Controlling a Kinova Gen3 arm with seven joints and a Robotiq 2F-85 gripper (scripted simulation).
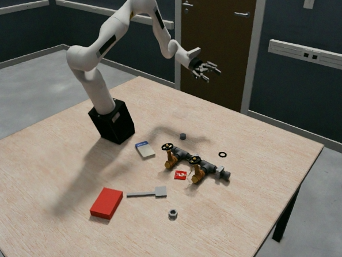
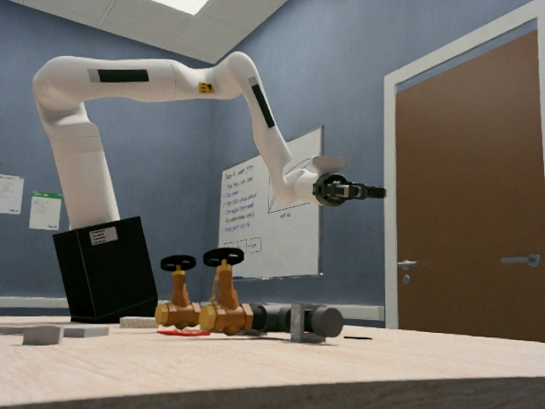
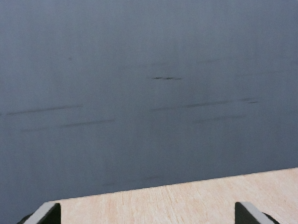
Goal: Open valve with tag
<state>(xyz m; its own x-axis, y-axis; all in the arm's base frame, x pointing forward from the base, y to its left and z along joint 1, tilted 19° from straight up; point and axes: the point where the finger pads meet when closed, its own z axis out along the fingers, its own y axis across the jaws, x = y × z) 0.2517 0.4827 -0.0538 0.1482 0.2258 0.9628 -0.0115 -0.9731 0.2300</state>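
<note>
The red tag is 42 cm to the right of my hand, 27 cm below it and 16 cm ahead of it. Round my hand: red block 73 cm to the right, 26 cm below, 8 cm ahead; white card box 41 cm to the right, 27 cm below, 7 cm behind; grey t-shaped tool 57 cm to the right, 27 cm below, 16 cm ahead.
</note>
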